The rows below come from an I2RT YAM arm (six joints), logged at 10 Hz.
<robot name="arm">
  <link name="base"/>
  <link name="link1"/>
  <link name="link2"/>
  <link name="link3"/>
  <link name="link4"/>
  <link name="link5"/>
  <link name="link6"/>
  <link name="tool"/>
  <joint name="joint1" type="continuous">
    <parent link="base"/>
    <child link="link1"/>
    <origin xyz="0 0 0.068" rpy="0 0 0"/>
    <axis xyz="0 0 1"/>
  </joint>
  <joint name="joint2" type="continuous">
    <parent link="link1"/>
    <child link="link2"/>
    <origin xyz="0.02 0.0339 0.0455" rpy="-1.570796 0 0"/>
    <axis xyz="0 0 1"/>
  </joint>
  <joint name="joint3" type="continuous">
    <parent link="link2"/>
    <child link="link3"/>
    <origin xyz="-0.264 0 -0.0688" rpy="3.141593 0 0"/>
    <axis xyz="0 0 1"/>
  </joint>
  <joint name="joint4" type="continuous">
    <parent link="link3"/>
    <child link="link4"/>
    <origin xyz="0.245 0.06 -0.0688" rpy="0 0 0"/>
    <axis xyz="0 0 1"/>
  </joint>
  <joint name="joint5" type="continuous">
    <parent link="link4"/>
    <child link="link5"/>
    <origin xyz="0.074 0.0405 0.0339" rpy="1.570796 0 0"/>
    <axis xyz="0 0 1"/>
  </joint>
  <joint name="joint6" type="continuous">
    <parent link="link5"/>
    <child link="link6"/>
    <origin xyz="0.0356 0 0.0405" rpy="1.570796 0 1.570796"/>
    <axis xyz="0 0 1"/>
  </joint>
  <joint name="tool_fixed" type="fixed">
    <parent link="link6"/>
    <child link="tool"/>
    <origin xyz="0 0 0" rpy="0 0 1.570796"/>
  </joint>
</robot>
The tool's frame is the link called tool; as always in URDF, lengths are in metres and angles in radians. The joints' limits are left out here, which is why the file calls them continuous.
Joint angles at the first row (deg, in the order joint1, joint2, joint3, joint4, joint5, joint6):
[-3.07 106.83 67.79 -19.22 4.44 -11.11]
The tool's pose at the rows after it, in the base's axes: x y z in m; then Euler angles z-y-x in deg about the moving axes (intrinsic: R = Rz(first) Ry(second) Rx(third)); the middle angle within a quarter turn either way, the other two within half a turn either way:
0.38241 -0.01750 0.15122 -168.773 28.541 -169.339
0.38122 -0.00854 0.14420 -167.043 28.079 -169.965
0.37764 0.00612 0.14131 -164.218 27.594 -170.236
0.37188 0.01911 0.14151 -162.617 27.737 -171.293
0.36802 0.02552 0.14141 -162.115 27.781 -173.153
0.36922 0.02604 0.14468 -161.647 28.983 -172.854
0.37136 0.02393 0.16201 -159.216 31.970 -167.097
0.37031 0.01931 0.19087 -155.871 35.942 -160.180
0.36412 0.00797 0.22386 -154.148 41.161 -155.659
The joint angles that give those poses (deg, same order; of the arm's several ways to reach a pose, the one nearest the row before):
[-2.24 108.73 67.19 -18.40 4.04 -11.84]
[-0.98 109.29 66.31 -17.50 3.30 -12.29]
[1.19 109.01 65.29 -17.26 2.82 -12.91]
[3.12 107.99 63.96 -17.06 1.91 -12.60]
[3.99 107.41 63.24 -17.27 0.26 -12.26]
[4.04 107.02 63.26 -16.46 0.10 -12.49]
[4.04 104.68 63.51 -14.79 3.74 -14.17]
[3.67 100.56 63.88 -13.46 7.16 -16.57]
[2.01 95.45 63.96 -12.32 7.73 -17.89]

